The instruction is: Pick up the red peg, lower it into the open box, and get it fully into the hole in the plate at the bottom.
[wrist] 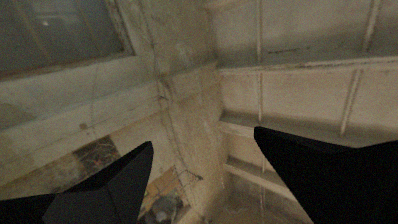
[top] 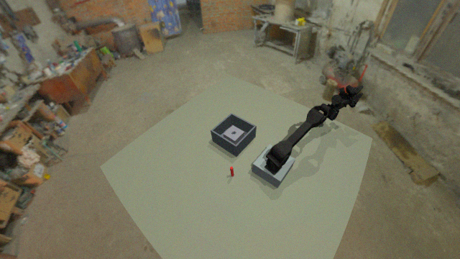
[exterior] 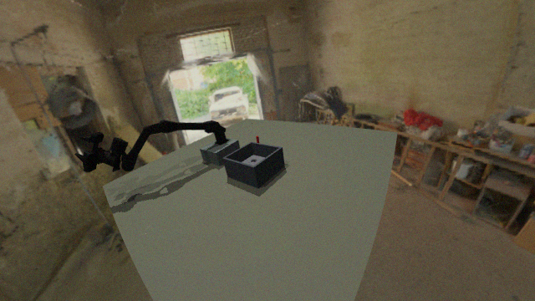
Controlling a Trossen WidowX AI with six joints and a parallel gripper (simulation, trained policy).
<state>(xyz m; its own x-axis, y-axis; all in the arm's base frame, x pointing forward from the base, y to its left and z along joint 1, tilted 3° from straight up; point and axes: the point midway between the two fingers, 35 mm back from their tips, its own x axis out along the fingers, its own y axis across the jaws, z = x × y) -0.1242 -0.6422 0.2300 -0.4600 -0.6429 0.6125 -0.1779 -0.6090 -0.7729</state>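
Right now the red peg is 290 mm ahead of my gripper tip, 820 mm to the left of it and 260 mm below it. The rest, counted from my gripper tip: dark box (460 mm ahead, 650 mm to the left, 270 mm below); light plate (460 mm ahead, 650 mm to the left, 250 mm below).
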